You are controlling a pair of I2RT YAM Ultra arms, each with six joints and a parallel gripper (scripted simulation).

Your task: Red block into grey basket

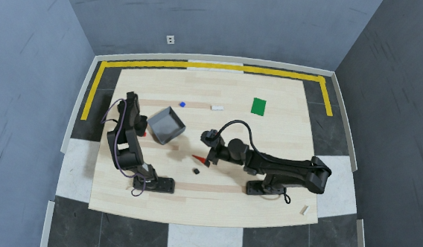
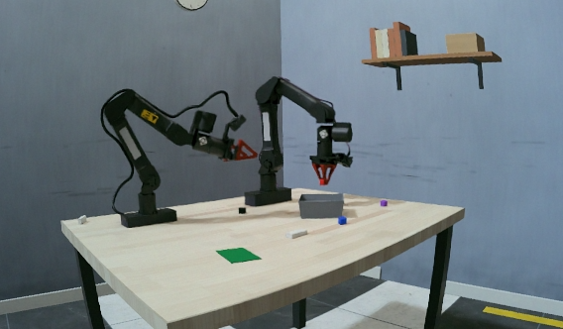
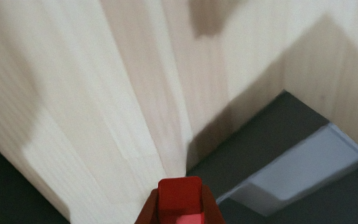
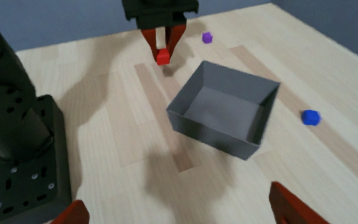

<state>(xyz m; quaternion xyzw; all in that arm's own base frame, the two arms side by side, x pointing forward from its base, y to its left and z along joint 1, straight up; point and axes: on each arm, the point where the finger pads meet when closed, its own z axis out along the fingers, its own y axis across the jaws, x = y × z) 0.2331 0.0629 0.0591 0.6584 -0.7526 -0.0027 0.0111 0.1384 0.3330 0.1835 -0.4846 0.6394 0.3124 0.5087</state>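
My left gripper is now 70 mm short of the grey basket, 100 mm to the left of it and 80 mm above it. From my left hand the other things lie so: red block: right at my left hand; then purple block: 180 mm ahead, 150 mm to the left, 90 mm below; then blue block: 220 mm ahead, 170 mm to the right, 90 mm below.
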